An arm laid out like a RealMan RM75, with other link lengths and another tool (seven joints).
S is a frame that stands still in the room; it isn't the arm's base.
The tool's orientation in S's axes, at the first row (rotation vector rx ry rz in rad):
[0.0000, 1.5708, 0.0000]
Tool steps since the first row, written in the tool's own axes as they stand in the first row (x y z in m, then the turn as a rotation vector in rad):
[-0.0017, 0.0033, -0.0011, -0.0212, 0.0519, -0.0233]
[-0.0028, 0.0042, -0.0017, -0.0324, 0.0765, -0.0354]
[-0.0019, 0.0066, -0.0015, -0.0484, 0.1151, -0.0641]
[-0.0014, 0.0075, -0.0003, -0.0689, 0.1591, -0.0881]
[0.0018, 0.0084, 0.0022, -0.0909, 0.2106, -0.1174]
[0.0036, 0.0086, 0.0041, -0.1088, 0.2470, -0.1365]
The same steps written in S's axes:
[-0.0011, 0.0033, 0.0017, -0.0233, 0.0519, 0.0212]
[-0.0017, 0.0042, 0.0028, -0.0354, 0.0765, 0.0324]
[-0.0015, 0.0066, 0.0019, -0.0641, 0.1151, 0.0484]
[-0.0003, 0.0075, 0.0014, -0.0881, 0.1591, 0.0689]
[0.0022, 0.0084, -0.0018, -0.1174, 0.2106, 0.0909]
[0.0041, 0.0086, -0.0036, -0.1365, 0.2470, 0.1088]

